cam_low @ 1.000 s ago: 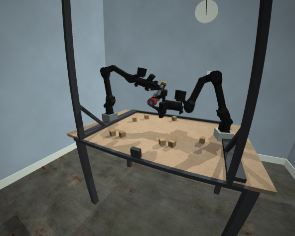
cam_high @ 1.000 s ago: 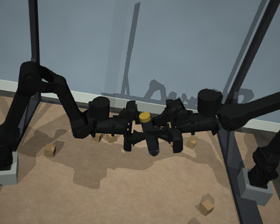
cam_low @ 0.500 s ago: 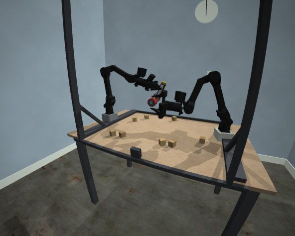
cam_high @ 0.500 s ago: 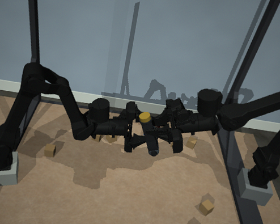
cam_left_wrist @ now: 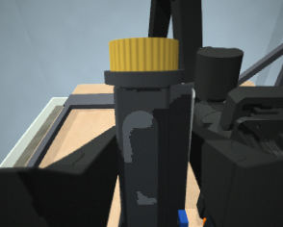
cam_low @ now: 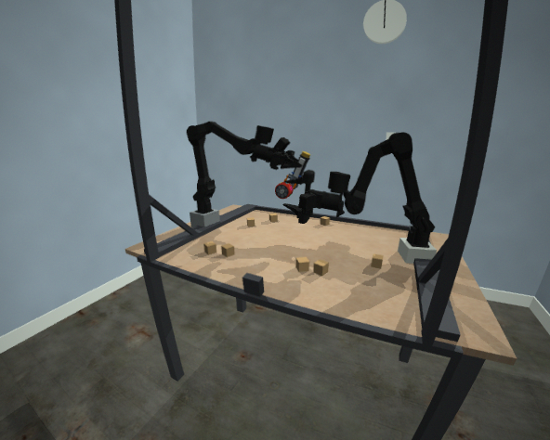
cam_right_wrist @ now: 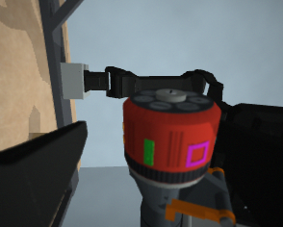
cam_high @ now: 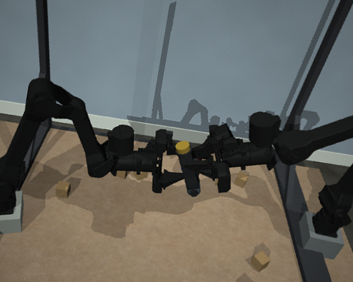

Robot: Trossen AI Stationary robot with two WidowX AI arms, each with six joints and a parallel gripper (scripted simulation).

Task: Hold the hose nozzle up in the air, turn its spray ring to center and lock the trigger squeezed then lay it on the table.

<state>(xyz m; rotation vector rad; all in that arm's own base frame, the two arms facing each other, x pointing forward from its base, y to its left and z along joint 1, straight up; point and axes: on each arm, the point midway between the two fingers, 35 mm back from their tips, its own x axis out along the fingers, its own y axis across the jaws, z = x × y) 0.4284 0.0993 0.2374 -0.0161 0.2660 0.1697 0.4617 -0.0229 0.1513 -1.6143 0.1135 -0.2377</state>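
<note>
The red spray ring is 4 cm to the left of my right hand and 1 cm above it.
</note>
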